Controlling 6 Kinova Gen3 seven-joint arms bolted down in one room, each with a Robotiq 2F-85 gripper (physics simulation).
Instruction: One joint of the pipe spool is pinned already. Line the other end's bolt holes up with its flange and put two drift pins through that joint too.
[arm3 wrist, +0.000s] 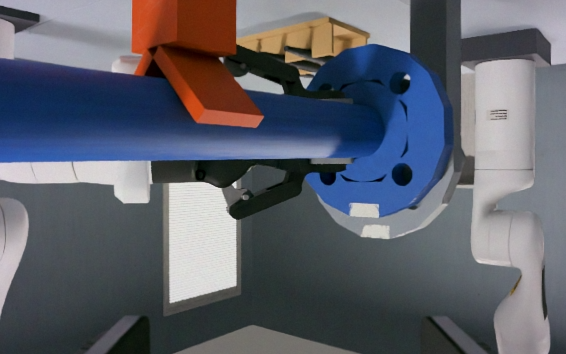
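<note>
The blue spool pipe (125, 117) runs in from the left to its blue flange (422, 125). The grey mating flange (430, 212) shows behind it, lower and to the right; their white marks sit close but offset. The upper right blue hole (400, 83) shows a sliver of light; the lower right hole (402, 174) looks dark. Another arm's gripper (334, 131) is shut on the pipe beside the flange; which arm it belongs to cannot be told. My arm3 gripper (286, 335) is open, its fingertips at the bottom edge. Dark pins (302, 55) show at the wooden rack (322, 40).
An orange V-shaped support (205, 25) meets the pipe. A dark grey post (435, 30) stands behind the flanges. A white arm (504, 140) stands at the right, and part of another white arm (12, 235) shows at the left edge. A bright window panel (202, 245) is on the wall.
</note>
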